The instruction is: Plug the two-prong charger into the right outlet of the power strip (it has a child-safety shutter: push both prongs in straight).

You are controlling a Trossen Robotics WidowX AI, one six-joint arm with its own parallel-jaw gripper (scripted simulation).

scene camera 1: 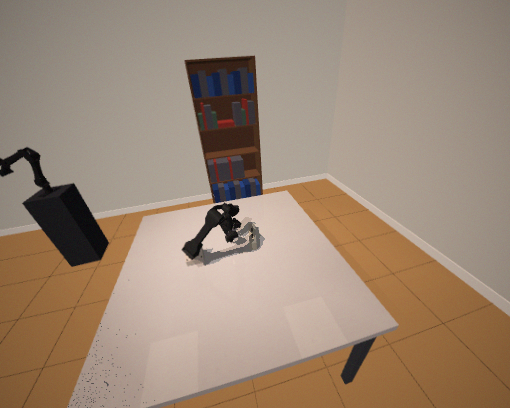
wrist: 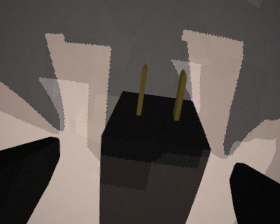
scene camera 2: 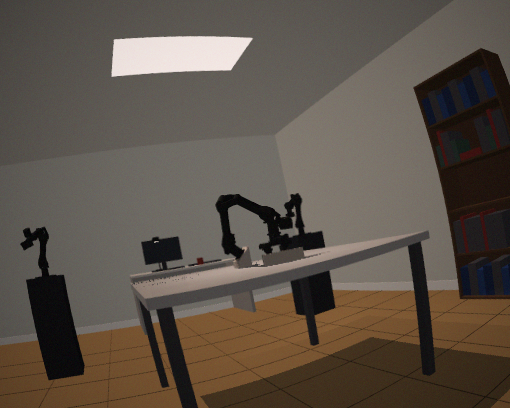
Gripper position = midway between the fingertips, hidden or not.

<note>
My gripper (wrist: pixel 147 162) is open, with nothing in its grasp. I also see a two-prong charger (wrist: pixel 154 151).
</note>
